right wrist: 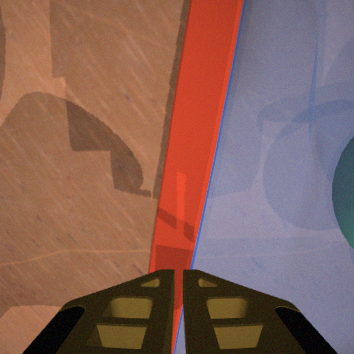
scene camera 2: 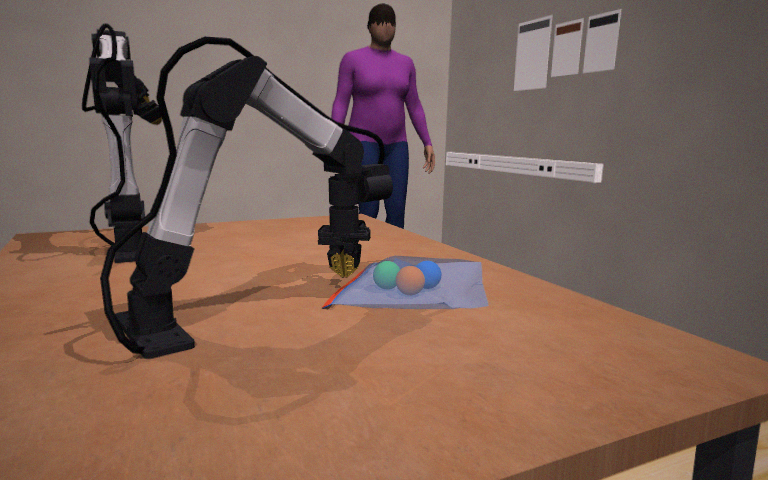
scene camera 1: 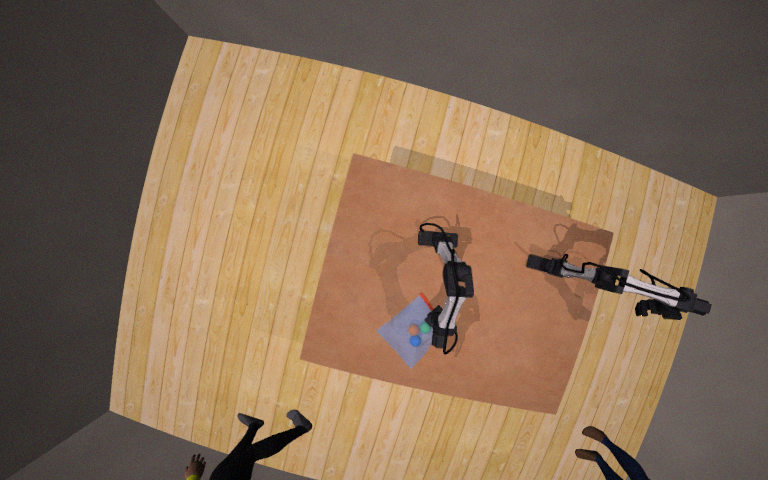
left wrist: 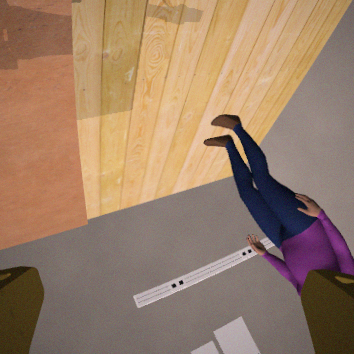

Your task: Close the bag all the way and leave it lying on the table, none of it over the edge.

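A translucent blue bag (scene camera 1: 396,329) (scene camera 2: 464,285) (right wrist: 260,285) lies flat on the table (scene camera 1: 498,350) (scene camera 2: 509,384). A red strip (scene camera 1: 425,301) (scene camera 2: 342,290) (right wrist: 200,125) runs along its mouth edge. Green (scene camera 1: 424,327) (scene camera 2: 386,274) (right wrist: 346,195), orange (scene camera 1: 413,329) (scene camera 2: 410,280) and blue (scene camera 1: 415,340) (scene camera 2: 430,273) balls are inside. My right gripper (scene camera 2: 343,273) (right wrist: 178,281) is shut, pointing down over the strip; the fingers cover part of it. Whether the tips touch it is unclear. My left gripper (scene camera 2: 151,111) (left wrist: 172,285) is open, raised away from the bag.
The bag's lowest corner in scene camera 1 lies inside the table edge. The right arm (scene camera 1: 453,305) (scene camera 2: 300,113) reaches over the bag's mouth side. The left arm (scene camera 1: 651,288) (scene camera 2: 121,152) stands apart. A person in purple (scene camera 2: 376,96) (left wrist: 320,255) stands beyond the table.
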